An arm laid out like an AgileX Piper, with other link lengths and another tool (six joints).
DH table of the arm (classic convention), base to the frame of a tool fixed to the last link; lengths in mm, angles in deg. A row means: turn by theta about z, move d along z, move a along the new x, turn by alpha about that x. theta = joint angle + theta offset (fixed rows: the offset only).
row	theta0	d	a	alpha
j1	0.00	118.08	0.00	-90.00
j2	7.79	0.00	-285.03	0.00
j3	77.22	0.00	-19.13	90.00
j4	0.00	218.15	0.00	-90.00
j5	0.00	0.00	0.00	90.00
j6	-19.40	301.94	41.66	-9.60
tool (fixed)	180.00	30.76	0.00	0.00
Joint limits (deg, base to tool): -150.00..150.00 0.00..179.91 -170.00..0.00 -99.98..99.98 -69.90..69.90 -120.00..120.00
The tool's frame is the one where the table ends.
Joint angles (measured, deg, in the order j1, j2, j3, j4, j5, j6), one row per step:
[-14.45, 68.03, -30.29, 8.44, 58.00, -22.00]
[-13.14, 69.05, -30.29, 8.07, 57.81, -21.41]
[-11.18, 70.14, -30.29, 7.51, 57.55, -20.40]
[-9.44, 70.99, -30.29, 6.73, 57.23, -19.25]
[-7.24, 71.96, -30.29, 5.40, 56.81, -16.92]
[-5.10, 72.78, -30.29, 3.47, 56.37, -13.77]
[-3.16, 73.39, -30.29, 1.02, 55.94, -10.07]
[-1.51, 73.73, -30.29, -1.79, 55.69, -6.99]
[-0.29, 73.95, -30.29, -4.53, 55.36, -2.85]
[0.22, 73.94, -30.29, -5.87, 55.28, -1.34]
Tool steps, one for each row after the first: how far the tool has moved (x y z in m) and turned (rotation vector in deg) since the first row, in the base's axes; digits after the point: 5 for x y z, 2 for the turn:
[-0.00232, 0.00086, -0.00169, -0.11, 0.96, 0.90]
[-0.00479, 0.00182, -0.00353, -0.41, 1.99, 2.15]
[-0.00647, 0.00111, -0.00508, -1.00, 2.77, 3.15]
[-0.00848, -0.00113, -0.00684, -2.09, 3.72, 3.77]
[-0.01004, -0.00613, -0.00831, -3.75, 4.55, 3.87]
[-0.01061, -0.01376, -0.00925, -5.89, 5.09, 3.54]
[-0.01040, -0.02399, -0.00929, -8.32, 5.32, 3.76]
[-0.00882, -0.03357, -0.00894, -10.69, 5.22, 2.44]
[-0.00780, -0.03868, -0.00839, -11.83, 5.06, 2.23]

